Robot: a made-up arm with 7 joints.
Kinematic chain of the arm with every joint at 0, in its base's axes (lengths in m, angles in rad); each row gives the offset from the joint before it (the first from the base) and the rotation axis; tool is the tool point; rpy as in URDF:
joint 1: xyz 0 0 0.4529 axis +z
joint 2: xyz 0 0 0 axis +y
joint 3: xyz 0 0 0.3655 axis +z
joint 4: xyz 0.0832 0 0 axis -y
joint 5: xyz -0.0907 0 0.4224 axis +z
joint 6: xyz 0 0 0 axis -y
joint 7: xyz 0.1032 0 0 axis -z
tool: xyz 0 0 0 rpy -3.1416 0 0
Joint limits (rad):
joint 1: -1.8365..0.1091
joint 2: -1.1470..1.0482
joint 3: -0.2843..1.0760
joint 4: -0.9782..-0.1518
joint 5: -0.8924..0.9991
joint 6: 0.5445..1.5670
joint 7: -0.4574..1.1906
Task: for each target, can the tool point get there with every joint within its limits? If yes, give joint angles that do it. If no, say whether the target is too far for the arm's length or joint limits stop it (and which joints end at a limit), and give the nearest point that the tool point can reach.
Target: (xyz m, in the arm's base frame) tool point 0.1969 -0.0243 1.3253
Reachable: yes | joints -1.4447 -0.2913 0.5521 -0.6846 0.5698 1.4316 -0.3227
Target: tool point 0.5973 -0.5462 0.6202
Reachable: yes | joints -0.7152 0.8112 0.0671 -0.8582 -0.6531 0.6520 -0.1937
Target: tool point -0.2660 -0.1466 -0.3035
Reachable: no: joint limits stop it (at a limit: joint 1, joint 2, joint 4, joint 6) | nearest point -0.3309 -0.7156 0.3720 | short by 0.886 m
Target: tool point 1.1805 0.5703 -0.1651
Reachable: no: too far | nearest point 0.7981 0.2611 0.4025 | short by 0.751 m
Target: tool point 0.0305 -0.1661 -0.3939
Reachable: no: joint limits stop it (at a limit: joint 2, joint 4, joint 6) | nearest point 0.1421 -0.7737 0.3560 | short by 0.972 m
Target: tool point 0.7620 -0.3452 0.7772
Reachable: yes | joints -0.6658 0.8738 0.6095 -0.6508 0.5663 1.4423 0.8018
